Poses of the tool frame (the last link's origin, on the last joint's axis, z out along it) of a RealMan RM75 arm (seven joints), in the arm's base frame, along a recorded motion.
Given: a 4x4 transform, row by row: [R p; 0 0 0 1], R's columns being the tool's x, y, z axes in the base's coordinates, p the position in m. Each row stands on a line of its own.
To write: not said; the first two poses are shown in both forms.
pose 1, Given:
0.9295, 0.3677, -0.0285, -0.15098
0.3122, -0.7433, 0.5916, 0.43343
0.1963, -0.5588, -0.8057, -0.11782
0, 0, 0, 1
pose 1, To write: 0.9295, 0.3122, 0.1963, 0.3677, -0.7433, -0.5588, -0.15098, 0.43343, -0.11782
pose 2, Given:
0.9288, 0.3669, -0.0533, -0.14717
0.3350, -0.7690, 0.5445, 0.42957
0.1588, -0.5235, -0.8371, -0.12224
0, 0, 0, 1
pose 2, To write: 0.9288, 0.3350, 0.1588, 0.3669, -0.7690, -0.5235, -0.14717, 0.42957, -0.12224
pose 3, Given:
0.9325, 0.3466, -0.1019, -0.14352
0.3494, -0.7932, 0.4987, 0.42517
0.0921, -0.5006, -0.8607, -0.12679
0, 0, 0, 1
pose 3, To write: 0.9325, 0.3494, 0.0921, 0.3466, -0.7932, -0.5006, -0.14352, 0.42517, -0.12679
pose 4, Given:
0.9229, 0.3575, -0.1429, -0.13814
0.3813, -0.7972, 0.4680, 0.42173
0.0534, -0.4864, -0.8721, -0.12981
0, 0, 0, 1
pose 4, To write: 0.9229, 0.3813, 0.0534, 0.3575, -0.7972, -0.4864, -0.13814, 0.42173, -0.12981
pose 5, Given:
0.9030, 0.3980, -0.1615, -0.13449
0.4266, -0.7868, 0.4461, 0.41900
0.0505, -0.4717, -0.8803, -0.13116
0, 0, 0, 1
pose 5, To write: 0.9030, 0.4266, 0.0505, 0.3980, -0.7868, -0.4717, -0.13449, 0.41900, -0.13116
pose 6, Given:
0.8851, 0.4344, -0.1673, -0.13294
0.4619, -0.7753, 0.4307, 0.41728
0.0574, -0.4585, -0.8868, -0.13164
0, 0, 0, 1
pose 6, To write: 0.8851, 0.4619, 0.0574, 0.4344, -0.7753, -0.4585, -0.13294, 0.41728, -0.13164
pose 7, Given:
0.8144, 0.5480, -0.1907, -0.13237
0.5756, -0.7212, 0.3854, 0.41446
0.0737, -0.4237, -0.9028, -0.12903
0, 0, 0, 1
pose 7, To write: 0.8144, 0.5756, 0.0737, 0.5480, -0.7212, -0.4237, -0.13237, 0.41446, -0.12903
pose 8, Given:
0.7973, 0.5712, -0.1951, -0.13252
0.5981, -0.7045, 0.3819, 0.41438
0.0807, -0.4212, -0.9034, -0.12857
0, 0, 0, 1
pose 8, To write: 0.7973, 0.5981, 0.0807, 0.5712, -0.7045, -0.4212, -0.13252, 0.41438, -0.12857
